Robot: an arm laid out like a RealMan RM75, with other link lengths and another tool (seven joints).
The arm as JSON. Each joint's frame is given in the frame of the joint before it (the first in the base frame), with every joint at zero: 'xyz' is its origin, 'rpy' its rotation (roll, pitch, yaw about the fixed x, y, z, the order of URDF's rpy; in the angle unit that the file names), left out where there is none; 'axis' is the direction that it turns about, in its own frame. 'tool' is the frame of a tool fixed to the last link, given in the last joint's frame.
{
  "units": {
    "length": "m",
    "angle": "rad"
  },
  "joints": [
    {
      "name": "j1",
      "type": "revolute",
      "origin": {
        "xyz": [
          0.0,
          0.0,
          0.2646
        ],
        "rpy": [
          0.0,
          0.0,
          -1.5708
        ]
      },
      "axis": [
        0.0,
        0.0,
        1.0
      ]
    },
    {
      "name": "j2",
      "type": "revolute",
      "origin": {
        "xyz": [
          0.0,
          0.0,
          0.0
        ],
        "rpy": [
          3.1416,
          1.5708,
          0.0
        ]
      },
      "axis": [
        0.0,
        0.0,
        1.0
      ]
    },
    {
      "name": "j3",
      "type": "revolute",
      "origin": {
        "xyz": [
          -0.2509,
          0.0,
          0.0
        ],
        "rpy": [
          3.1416,
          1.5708,
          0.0
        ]
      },
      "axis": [
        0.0,
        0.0,
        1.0
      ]
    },
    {
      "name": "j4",
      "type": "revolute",
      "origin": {
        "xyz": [
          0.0,
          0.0,
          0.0
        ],
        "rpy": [
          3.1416,
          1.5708,
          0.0
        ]
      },
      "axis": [
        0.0,
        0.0,
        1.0
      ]
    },
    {
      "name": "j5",
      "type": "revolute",
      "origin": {
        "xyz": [
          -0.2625,
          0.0,
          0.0
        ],
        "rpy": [
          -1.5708,
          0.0,
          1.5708
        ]
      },
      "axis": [
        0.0,
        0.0,
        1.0
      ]
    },
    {
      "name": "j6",
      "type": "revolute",
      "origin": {
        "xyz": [
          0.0,
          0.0,
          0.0
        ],
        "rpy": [
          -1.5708,
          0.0,
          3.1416
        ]
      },
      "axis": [
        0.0,
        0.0,
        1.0
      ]
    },
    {
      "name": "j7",
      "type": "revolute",
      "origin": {
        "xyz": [
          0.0,
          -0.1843,
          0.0
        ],
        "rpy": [
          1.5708,
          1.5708,
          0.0
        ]
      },
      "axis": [
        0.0,
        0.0,
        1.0
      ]
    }
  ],
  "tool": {
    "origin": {
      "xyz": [
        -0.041,
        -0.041,
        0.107
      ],
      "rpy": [
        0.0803,
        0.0,
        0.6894
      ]
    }
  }
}
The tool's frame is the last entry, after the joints.
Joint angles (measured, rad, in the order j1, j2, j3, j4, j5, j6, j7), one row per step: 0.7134 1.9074 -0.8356 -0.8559 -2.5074 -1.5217 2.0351; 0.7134 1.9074 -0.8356 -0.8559 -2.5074 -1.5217 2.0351; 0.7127 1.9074 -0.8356 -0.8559 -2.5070 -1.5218 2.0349; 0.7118 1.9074 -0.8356 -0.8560 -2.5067 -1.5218 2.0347; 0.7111 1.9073 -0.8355 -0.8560 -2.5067 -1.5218 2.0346; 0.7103 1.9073 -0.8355 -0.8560 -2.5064 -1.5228 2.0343; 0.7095 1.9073 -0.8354 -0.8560 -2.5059 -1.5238 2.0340; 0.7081 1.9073 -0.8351 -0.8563 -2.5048 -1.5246 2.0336; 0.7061 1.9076 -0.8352 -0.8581 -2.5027 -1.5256 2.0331; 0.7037 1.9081 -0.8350 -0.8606 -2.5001 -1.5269 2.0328; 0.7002 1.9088 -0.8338 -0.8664 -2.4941 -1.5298 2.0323; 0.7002 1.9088 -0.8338 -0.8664 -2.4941 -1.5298 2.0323; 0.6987 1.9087 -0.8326 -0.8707 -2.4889 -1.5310 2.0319; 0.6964 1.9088 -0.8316 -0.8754 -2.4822 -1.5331 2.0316; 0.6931 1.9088 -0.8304 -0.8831 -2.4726 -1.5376 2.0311; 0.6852 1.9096 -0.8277 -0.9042 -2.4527 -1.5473 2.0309; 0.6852 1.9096 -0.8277 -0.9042 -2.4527 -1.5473 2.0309; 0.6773 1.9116 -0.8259 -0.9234 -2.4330 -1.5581 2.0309; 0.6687 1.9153 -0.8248 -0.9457 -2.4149 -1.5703 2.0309; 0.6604 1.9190 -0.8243 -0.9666 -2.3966 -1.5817 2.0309
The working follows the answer.
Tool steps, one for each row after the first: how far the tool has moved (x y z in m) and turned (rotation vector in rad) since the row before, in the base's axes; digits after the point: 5 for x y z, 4 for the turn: 0.00000 0.00000 0.00000 0.0000 0.0000 0.0000; 0.00021 -0.00019 -0.00001 -0.0001 0.0004 -0.0004; 0.00033 -0.00020 0.00002 0.0001 0.0002 -0.0006; 0.00035 -0.00015 0.00007 0.0001 0.0000 -0.0006; 0.00023 -0.00047 -0.00008 -0.0009 0.0005 -0.0006; 0.00016 -0.00045 -0.00006 -0.0008 0.0007 -0.0006; 0.00024 -0.00043 0.00006 -0.0002 0.0012 -0.0008; -0.00006 -0.00040 0.00016 0.0003 0.0017 0.0001; -0.00019 -0.00040 0.00026 0.0007 0.0023 0.0000; -0.00132 -0.00018 0.00099 0.0026 0.0055 0.0018; 0.00000 0.00000 0.00000 0.0000 0.0000 0.0000; -0.00151 0.00060 0.00118 0.0036 0.0042 0.0027; -0.00172 0.00026 0.00109 0.0031 0.0058 0.0025; -0.00267 0.00011 0.00171 0.0035 0.0080 0.0042; -0.00601 0.00058 0.00438 0.0097 0.0156 0.0106; 0.00000 0.00000 0.00000 0.0000 0.0000 0.0000; -0.00600 -0.00057 0.00319 0.0059 0.0166 0.0096; -0.00612 -0.00128 0.00284 0.0043 0.0150 0.0110; -0.00605 -0.00145 0.00253 0.0037 0.0149 0.0110
Tool pose at each row, in the base's axes (x y z in m, rotation vector in rad; rounded; the steps above come from the unrounded poses): 0.25370 0.47356 -0.03728 -2.7888 -0.2392 -0.3723; 0.25370 0.47356 -0.03728 -2.7888 -0.2392 -0.3723; 0.25391 0.47337 -0.03729 -2.7890 -0.2385 -0.3719; 0.25424 0.47317 -0.03727 -2.7891 -0.2377 -0.3718; 0.25459 0.47302 -0.03720 -2.7891 -0.2368 -0.3720; 0.25482 0.47255 -0.03728 -2.7902 -0.2361 -0.3714; 0.25498 0.47210 -0.03733 -2.7913 -0.2353 -0.3705; 0.25522 0.47168 -0.03727 -2.7918 -0.2340 -0.3690; 0.25516 0.47128 -0.03711 -2.7917 -0.2337 -0.3666; 0.25497 0.47088 -0.03685 -2.7913 -0.2331 -0.3633; 0.25365 0.47069 -0.03586 -2.7890 -0.2336 -0.3552; 0.25365 0.47069 -0.03586 -2.7890 -0.2336 -0.3552; 0.25215 0.47130 -0.03468 -2.7854 -0.2355 -0.3487; 0.25042 0.47156 -0.03360 -2.7825 -0.2368 -0.3401; 0.24775 0.47167 -0.03188 -2.7790 -0.2399 -0.3280; 0.24174 0.47225 -0.02750 -2.7687 -0.2484 -0.3040; 0.24174 0.47225 -0.02750 -2.7687 -0.2484 -0.3040; 0.23575 0.47168 -0.02431 -2.7623 -0.2562 -0.2788; 0.22963 0.47040 -0.02147 -2.7567 -0.2665 -0.2554; 0.22358 0.46895 -0.01894 -2.7516 -0.2770 -0.2322

